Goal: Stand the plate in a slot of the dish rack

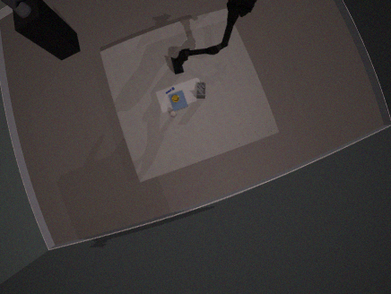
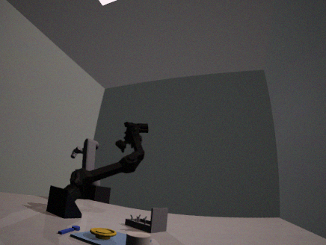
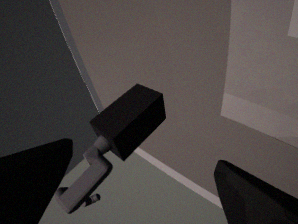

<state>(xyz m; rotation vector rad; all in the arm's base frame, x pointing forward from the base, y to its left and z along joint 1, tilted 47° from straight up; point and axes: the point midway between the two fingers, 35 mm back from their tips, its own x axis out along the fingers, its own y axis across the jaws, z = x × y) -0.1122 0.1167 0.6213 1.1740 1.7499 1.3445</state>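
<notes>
Right now the yellow plate is 670 mm to the right of my gripper tip, 380 mm ahead of it and 370 mm below it. Also, from my gripper tip: blue bar (680 mm to the right, 380 mm below, 290 mm ahead); blue flat mat (650 mm to the right, 400 mm ahead, 380 mm below); grey dish rack (440 mm to the right, 380 mm ahead, 360 mm below).
</notes>
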